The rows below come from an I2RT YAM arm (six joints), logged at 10 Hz.
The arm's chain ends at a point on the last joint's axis. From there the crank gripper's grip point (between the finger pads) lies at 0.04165 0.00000 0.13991 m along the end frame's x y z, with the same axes.
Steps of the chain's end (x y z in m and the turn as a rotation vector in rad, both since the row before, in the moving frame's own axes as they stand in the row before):
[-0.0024 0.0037 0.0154 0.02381 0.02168 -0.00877]
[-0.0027 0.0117 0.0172 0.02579 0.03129 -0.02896]
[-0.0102 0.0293 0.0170 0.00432 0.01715 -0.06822]
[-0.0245 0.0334 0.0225 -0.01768 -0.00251 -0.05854]
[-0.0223 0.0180 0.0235 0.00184 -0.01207 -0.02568]
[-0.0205 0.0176 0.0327 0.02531 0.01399 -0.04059]
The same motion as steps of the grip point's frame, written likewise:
[0.0006 0.0000 0.0144 0.02381 0.02168 -0.00877]
[0.0016 0.0068 0.0158 0.02579 0.03129 -0.02896]
[-0.0079 0.0258 0.0163 0.00432 0.01715 -0.06822]
[-0.0249 0.0334 0.0226 -0.01768 -0.00251 -0.05854]
[-0.0240 0.0167 0.0240 0.00184 -0.01207 -0.02568]
[-0.0187 0.0123 0.0320 0.02531 0.01399 -0.04059]

